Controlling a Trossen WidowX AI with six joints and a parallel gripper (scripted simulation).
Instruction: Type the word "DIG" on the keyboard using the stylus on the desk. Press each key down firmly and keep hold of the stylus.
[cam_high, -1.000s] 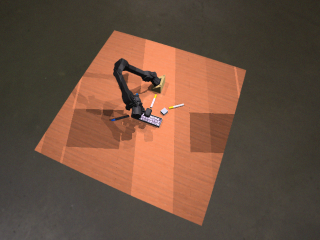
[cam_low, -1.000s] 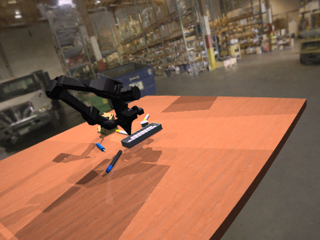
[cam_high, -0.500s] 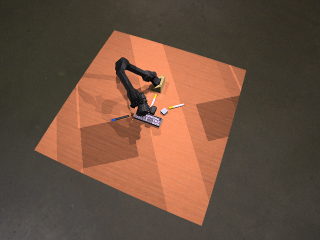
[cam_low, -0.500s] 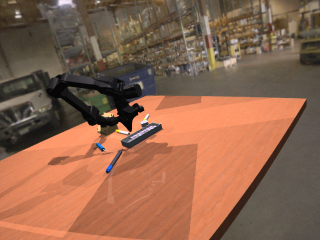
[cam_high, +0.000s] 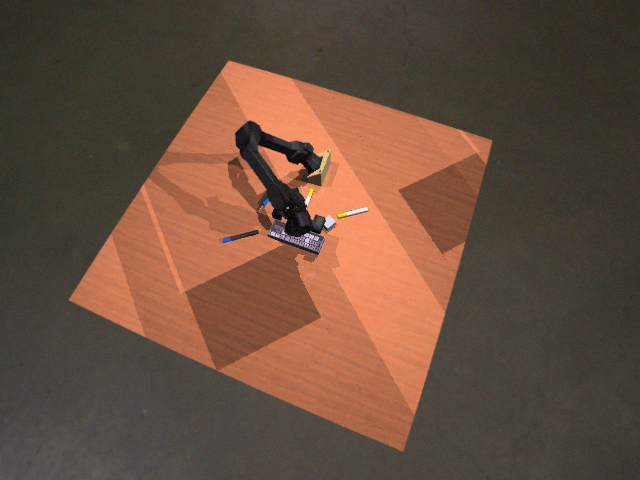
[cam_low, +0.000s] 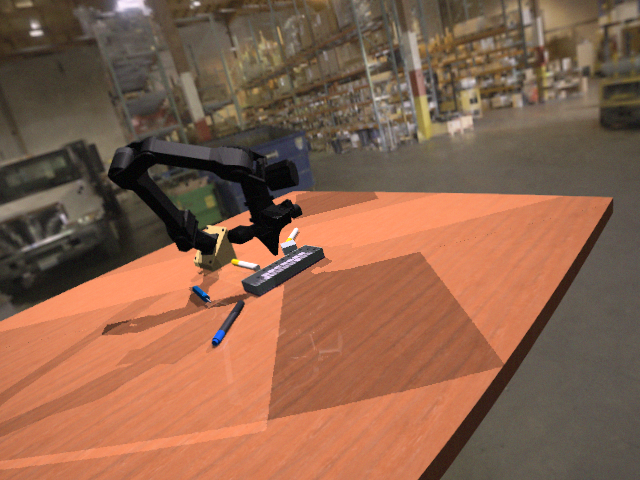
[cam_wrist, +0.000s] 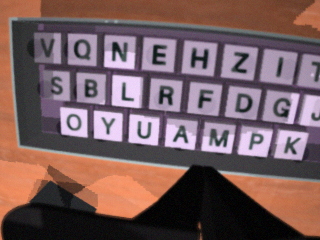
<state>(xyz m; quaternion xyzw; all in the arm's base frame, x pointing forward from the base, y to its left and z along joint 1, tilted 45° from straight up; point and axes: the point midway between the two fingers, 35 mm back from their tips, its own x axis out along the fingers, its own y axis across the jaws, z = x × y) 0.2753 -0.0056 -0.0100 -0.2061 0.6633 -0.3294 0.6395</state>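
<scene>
Right now my gripper tip is 30 mm above the D key, 20 mm to the left of it and 20 mm short of it. Round my gripper tip: grey cube 100 mm to the left, 60 mm behind, 30 mm below; then blue stylus 170 mm to the right, 90 mm behind, 40 mm below; then black pen 240 mm to the right, 80 mm ahead, 40 mm below.
</scene>
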